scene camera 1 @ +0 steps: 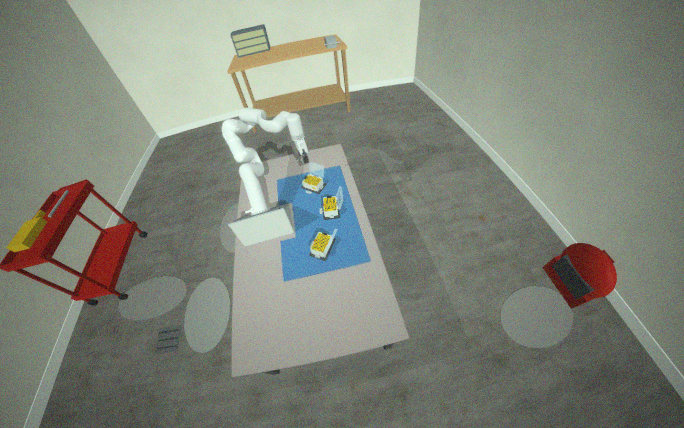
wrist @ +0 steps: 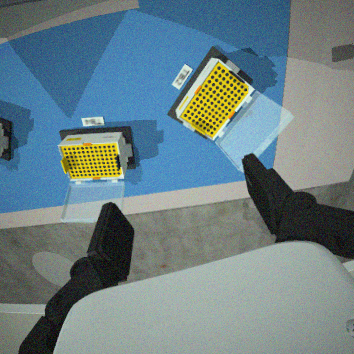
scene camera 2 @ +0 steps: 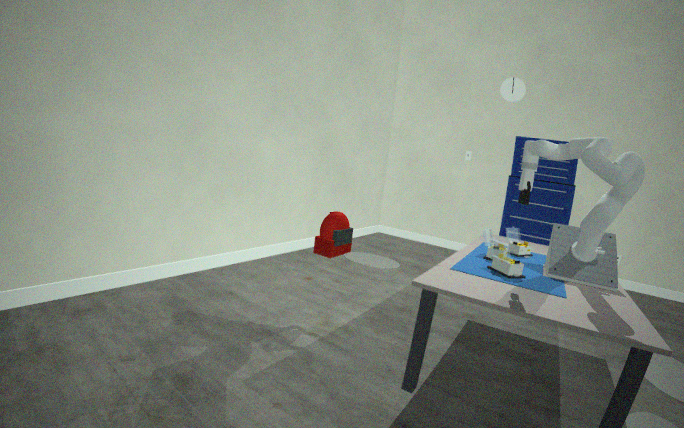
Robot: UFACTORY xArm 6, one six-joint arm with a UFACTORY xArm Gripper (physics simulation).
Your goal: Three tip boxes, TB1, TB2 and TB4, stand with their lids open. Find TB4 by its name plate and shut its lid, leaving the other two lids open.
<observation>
A tip box (wrist: 213,55): 0.42 m from the lens.
</observation>
